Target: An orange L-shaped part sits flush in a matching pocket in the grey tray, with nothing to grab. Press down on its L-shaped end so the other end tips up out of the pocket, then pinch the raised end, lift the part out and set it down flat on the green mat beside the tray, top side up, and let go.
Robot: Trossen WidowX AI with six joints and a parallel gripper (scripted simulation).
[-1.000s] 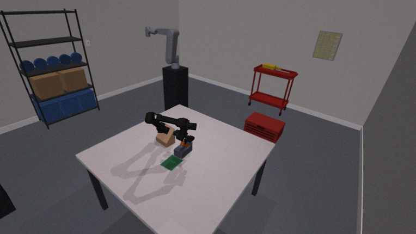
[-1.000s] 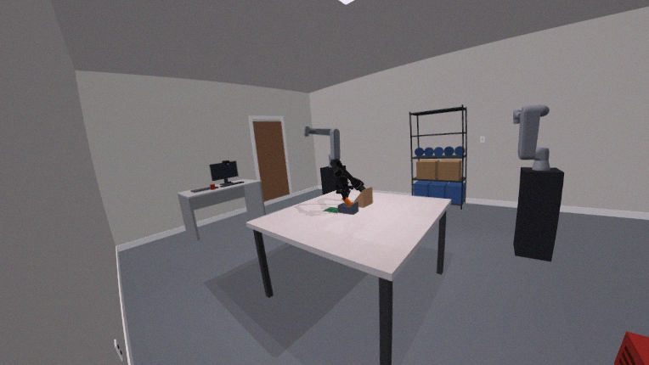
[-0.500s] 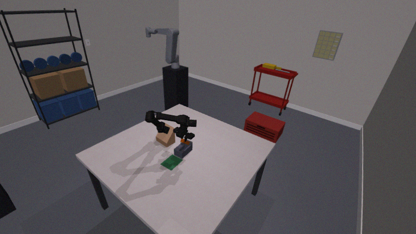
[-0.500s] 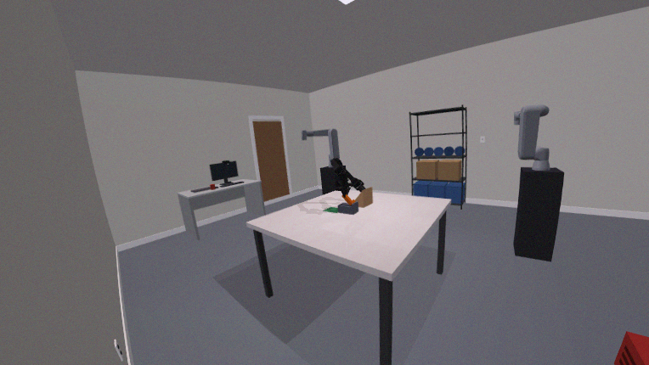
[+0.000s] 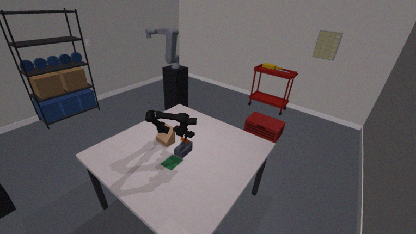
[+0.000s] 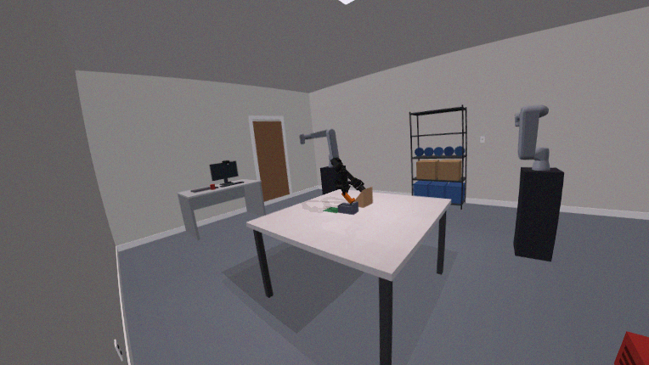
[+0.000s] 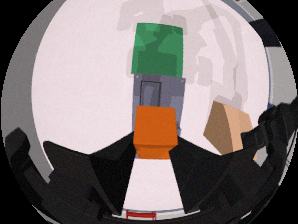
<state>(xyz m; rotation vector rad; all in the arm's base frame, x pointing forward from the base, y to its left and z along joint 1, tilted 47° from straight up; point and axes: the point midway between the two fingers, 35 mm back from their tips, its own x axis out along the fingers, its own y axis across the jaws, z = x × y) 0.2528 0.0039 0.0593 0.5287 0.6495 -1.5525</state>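
Right now the green mat is 1 cm behind my gripper tip, 15 cm to the right of it and 17 cm below it. The rest, counted from my gripper tip: orange L-shaped part (2 cm behind, 3 cm to the left, 3 cm below).
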